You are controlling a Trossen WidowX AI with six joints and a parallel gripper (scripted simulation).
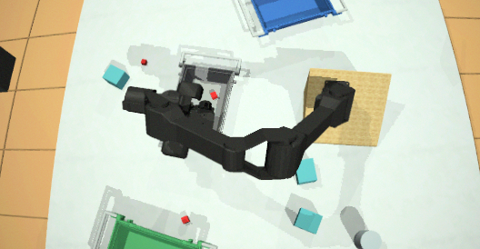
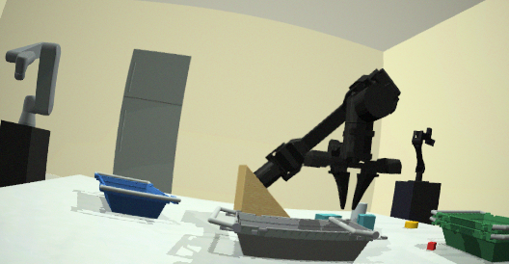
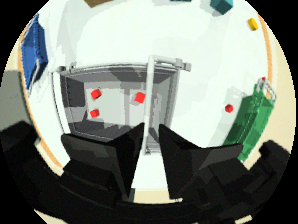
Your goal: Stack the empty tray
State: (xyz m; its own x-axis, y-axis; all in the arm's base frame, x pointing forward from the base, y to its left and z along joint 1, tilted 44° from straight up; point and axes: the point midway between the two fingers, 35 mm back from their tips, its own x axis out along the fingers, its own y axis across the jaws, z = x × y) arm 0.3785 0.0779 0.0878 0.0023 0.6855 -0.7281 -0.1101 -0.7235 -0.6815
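The blue tray is 450 mm to the right of my gripper tip, 250 mm behind it and 50 mm below it. Round my gripper tip: grey cylinder 490 mm behind, 260 mm to the left, 60 mm below.
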